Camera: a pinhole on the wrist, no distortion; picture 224 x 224 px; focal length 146.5 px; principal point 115.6 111.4 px. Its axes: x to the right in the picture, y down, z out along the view. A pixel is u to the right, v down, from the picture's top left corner.
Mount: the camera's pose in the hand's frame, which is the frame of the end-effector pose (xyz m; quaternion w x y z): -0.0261 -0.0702 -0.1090 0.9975 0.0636 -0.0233 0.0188
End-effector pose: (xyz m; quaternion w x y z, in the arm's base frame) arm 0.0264 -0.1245 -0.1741 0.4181 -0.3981 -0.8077 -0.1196
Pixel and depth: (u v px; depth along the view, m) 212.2 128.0 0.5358
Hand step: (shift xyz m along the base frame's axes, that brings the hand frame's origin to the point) -0.4087 0.3549 -0.0370
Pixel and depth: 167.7 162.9 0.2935
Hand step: -0.1377 0.1371 -0.0771
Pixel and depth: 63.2 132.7 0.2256
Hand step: -0.0787 -0.0490 -0.1525
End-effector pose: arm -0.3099 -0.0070 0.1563 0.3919 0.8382 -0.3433 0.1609
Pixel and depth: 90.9 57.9 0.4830
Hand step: 0.1308 -0.0674 -0.4548
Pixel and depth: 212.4 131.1 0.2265
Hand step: 0.1247 -0.1184 -0.0556
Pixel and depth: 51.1 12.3 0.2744
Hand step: 0.0982 0.0996 -0.3275
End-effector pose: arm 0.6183 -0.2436 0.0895 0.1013 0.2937 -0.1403 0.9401
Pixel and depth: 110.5 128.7 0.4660
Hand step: 0.2612 -0.0518 0.2605
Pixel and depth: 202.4 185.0 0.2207
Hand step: -0.0091 -0.0474 0.1516
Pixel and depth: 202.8 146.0 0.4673
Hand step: 0.0201 -0.0886 0.4344
